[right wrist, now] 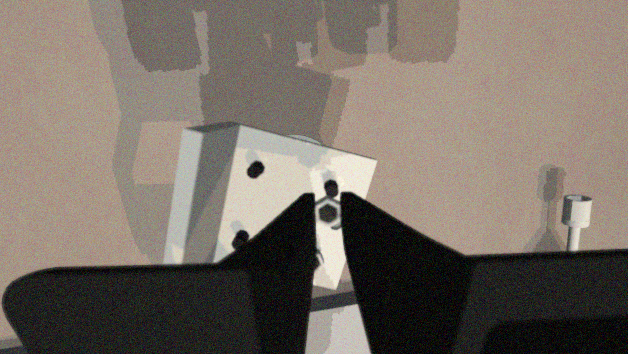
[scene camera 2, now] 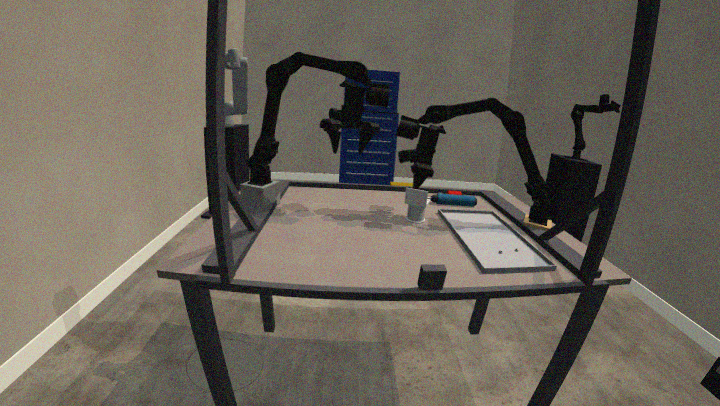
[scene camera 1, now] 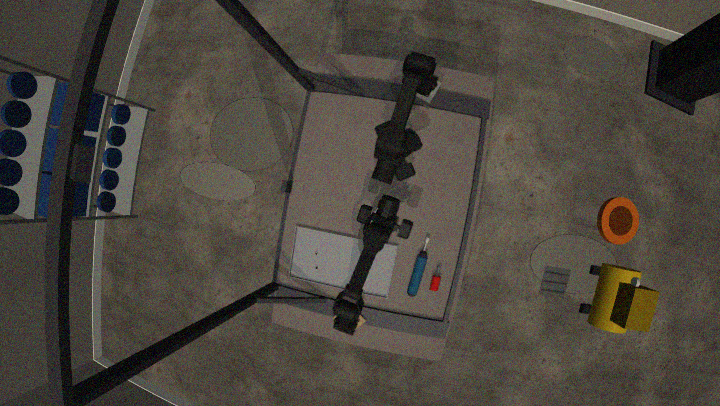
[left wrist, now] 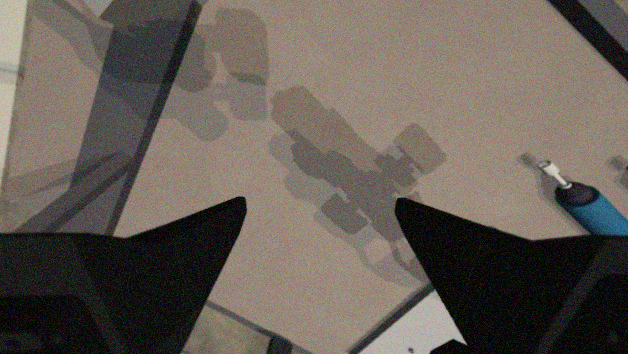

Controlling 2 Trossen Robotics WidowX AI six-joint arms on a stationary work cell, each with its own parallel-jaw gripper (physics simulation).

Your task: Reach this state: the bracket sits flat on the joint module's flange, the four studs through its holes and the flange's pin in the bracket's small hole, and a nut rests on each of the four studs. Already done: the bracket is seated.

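Places are measured from the left arm's base along level axes (x ahead, y left, z up), in metres.
Pixels of known places: left gripper, between the fingertips: (scene camera 2: 347,153) (left wrist: 321,204); right gripper, between the fingertips: (right wrist: 327,203) (scene camera 2: 414,190); left arm's base, origin of its link: (scene camera 2: 260,182) (scene camera 1: 424,86); right arm's base, origin of its link: (scene camera 2: 538,221).
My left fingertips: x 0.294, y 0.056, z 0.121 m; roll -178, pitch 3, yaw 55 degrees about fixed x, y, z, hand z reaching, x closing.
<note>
Ahead of a thing's pixels: the offset from my left fingertips to its top centre. "spot": to the spot under its first point.
The pale bracket (scene camera 2: 416,195) (right wrist: 280,185) sits on the grey joint module @[0.222 m ahead, 0.067 m left, 0.128 m down] (scene camera 2: 416,210), below my right gripper. In the right wrist view, three dark studs stand bare; the fourth, at the lower edge, is mostly hidden by a finger, with a bit of nut edge showing. The pin is mostly hidden. My right gripper (scene camera 1: 384,221) (scene camera 2: 419,187) (right wrist: 327,203) is shut on a hex nut @[0.208 m ahead, 0.084 m left, 0.106 m down] (right wrist: 328,213), held over the bracket close to a bare stud. My left gripper (scene camera 1: 394,172) (scene camera 2: 348,150) (left wrist: 321,204) is open and empty, high above the table. Two nuts @[0.493 m ahead, 0.087 m right, 0.193 m down] (scene camera 1: 316,253) (scene camera 2: 500,252) lie on the tray.
The white tray @[0.465 m ahead, 0.018 m left, 0.186 m down] (scene camera 1: 322,239) (scene camera 2: 473,224) lies beside the module. A blue-handled nut driver @[spot: 0.331 m ahead, 0.288 m left, 0.162 m down] (scene camera 1: 416,272) (scene camera 2: 456,199) (left wrist: 600,210) and a small red-handled tool @[0.314 m ahead, 0.371 m left, 0.168 m down] (scene camera 1: 435,282) lie past it. A dark block @[0.323 m ahead, 0.331 m right, 0.145 m down] (scene camera 2: 432,276) stands at the table's near edge.
</note>
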